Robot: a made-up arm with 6 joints. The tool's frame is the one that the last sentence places.
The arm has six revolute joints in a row. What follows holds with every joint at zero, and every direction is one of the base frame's. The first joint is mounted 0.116 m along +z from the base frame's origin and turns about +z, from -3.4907 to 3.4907 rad. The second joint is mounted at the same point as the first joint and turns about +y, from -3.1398 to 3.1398 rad. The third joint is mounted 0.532 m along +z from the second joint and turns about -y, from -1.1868 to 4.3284 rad. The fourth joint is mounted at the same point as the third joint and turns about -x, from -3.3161 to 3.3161 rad. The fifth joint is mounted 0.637 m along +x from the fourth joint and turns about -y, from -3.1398 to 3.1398 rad. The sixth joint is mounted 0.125 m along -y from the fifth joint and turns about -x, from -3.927 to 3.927 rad. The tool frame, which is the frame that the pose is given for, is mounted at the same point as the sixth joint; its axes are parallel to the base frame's.
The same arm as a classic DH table. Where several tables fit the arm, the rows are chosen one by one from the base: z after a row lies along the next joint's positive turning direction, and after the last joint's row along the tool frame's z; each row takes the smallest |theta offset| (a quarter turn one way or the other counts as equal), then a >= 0, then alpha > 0; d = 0 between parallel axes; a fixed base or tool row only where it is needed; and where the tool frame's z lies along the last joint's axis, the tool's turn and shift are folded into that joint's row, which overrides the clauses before.
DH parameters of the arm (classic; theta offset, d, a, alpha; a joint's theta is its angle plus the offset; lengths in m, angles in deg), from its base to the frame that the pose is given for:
joint 1: 0.00 0.1160 0.0000 -90.00
joint 2: -90.00 0.0000 0.5320 180.00
joint 3: 0.00 0.0000 0.0000 -90.00
joint 4: 0.00 -0.6370 0.0000 90.00
joint 5: 0.00 0.1250 0.0000 -90.00
joint 6: 90.00 0.0000 0.0000 90.00
tool (fixed): -90.00 0.0000 0.0000 0.00
Joint limits (deg, base to tool): -200.00..200.00 -179.90..179.90 -68.00..248.00 -190.00..190.00 -179.90..179.90 -225.00..225.00

